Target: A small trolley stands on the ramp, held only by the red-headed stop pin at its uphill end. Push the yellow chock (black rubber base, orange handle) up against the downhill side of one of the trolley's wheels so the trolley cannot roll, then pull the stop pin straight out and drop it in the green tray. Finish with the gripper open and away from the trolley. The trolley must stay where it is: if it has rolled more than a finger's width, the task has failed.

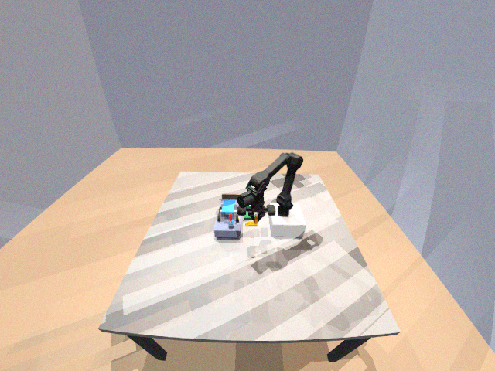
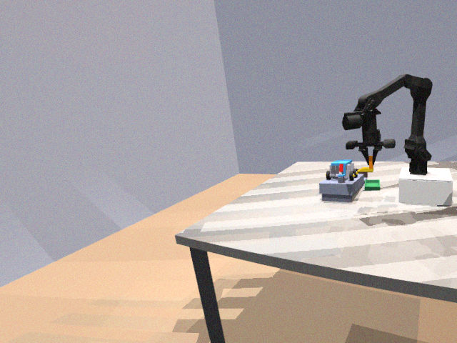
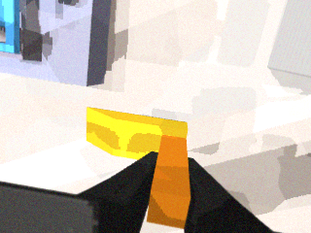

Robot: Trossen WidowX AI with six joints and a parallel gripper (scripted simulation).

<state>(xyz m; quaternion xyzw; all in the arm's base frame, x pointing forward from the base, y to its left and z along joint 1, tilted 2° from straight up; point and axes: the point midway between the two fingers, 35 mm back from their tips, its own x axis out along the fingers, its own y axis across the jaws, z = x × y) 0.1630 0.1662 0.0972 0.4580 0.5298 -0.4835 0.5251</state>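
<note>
Right now my gripper tip is 20 mm short of the yellow chock and 10 mm above it. The rest, counted from my gripper tip: trolley (170 mm ahead, 120 mm to the right, 60 mm below); then red-headed stop pin (140 mm ahead, 50 mm below, 40 mm to the right); then grey ramp block (170 mm ahead, 130 mm to the right, 130 mm below).
</note>
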